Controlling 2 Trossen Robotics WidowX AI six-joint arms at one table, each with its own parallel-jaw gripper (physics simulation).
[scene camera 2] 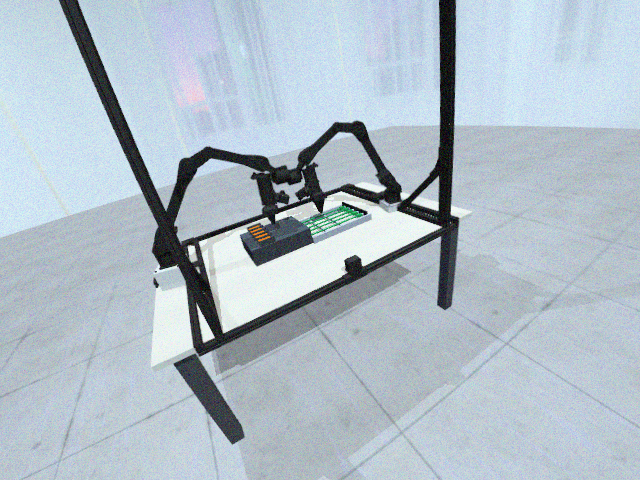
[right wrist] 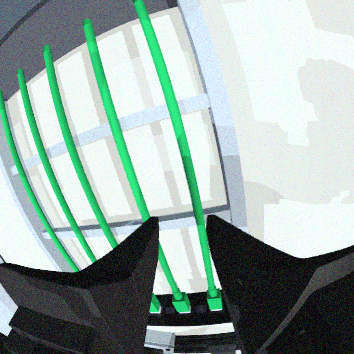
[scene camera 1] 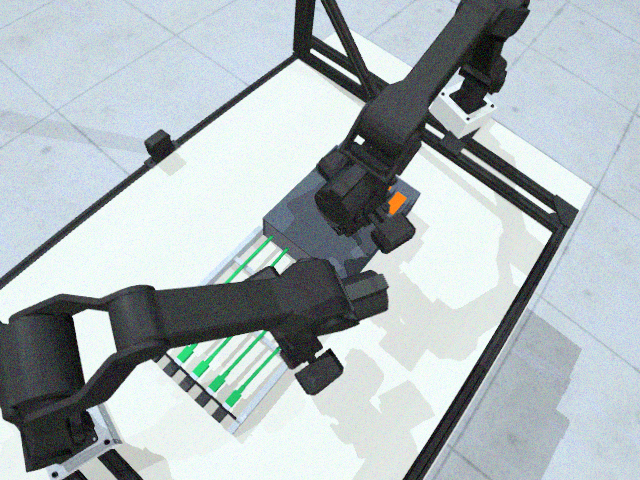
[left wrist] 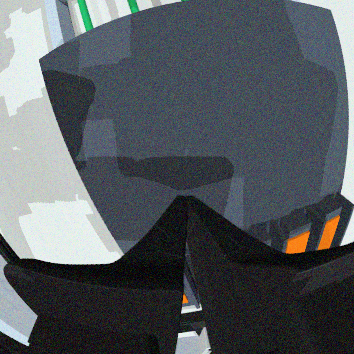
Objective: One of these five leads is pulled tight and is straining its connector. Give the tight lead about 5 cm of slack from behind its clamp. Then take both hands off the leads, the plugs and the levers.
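Frame: origin at the left arm's base, x back, y up, z left, level; centimetres.
Seen in the pictures: left gripper, fingertip midpoint: [scene camera 2: 274, 224] [left wrist: 183, 203]; right gripper, fingertip midpoint: [scene camera 2: 320, 212] [right wrist: 182, 222]; left arm's base at its link origin: [scene camera 2: 170, 263] [scene camera 1: 467, 100]; right arm's base at its link origin: [scene camera 2: 393, 200] [right wrist: 146, 350] [scene camera 1: 70, 432].
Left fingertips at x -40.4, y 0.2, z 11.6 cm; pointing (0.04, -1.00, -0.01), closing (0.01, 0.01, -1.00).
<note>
Offsets run from my left fingertips to a thing's middle. "pt": to the spot under its first point.
Green leads run from a dark clamp box {dx +0.9, dy -3.5, dz -4.3 cm} [scene camera 1: 305, 222] [scene camera 2: 284, 251] [left wrist: 200, 100] to green plugs. In the right wrist view, the rightmost lead {pt dx -15.8, dy -5.2, dz +8.4 cm} [right wrist: 172, 107] passes between the finger lines, nearer the right-hand fingertip; its neighbour {pt dx -16.0, dy -5.3, dz +4.8 cm} [right wrist: 112, 112] runs behind the other finger. Two plugs [right wrist: 214, 301] [right wrist: 181, 303] show between the fingers. I cannot tell which lead is tight. My right gripper [right wrist: 182, 222] [scene camera 2: 320, 211] is partly open above the leads, holding nothing. My left gripper [left wrist: 183, 203] [scene camera 2: 272, 222] is shut and empty over the box top. Orange levers [scene camera 1: 397, 203] [scene camera 2: 260, 233] [left wrist: 329, 232] sit at the box's far end.
A pale side rail [scene camera 1: 261, 397] [right wrist: 220, 115] borders the leads, and a crossbar {pt dx -16.3, dy -5.8, dz +7.3 cm} [right wrist: 155, 116] runs beneath them. A black connector row {dx -36.7, dy -5.7, dz +6.9 cm} [right wrist: 197, 316] stands at the plug end. My two forearms are close together over the box and leads. Black frame bars [scene camera 1: 480, 351] edge the table.
</note>
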